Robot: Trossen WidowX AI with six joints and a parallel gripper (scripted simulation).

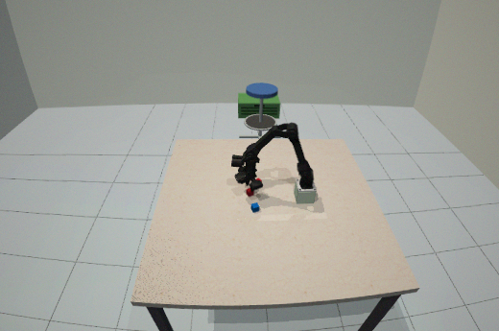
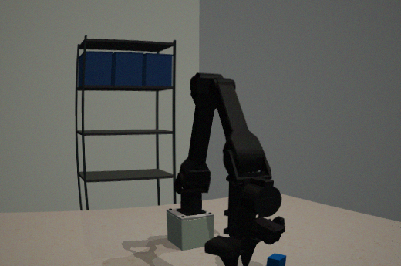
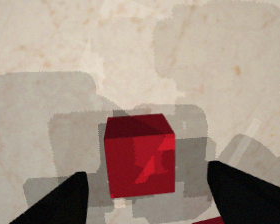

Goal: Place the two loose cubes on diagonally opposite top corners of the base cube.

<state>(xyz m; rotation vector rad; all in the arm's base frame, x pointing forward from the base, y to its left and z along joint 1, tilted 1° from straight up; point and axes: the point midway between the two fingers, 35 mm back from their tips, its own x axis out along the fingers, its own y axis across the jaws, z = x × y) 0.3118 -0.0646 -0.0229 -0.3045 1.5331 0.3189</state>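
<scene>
Right now the blue base cube is 20 mm behind my gripper tip, 130 mm to the left of it and 30 mm below it.
</scene>
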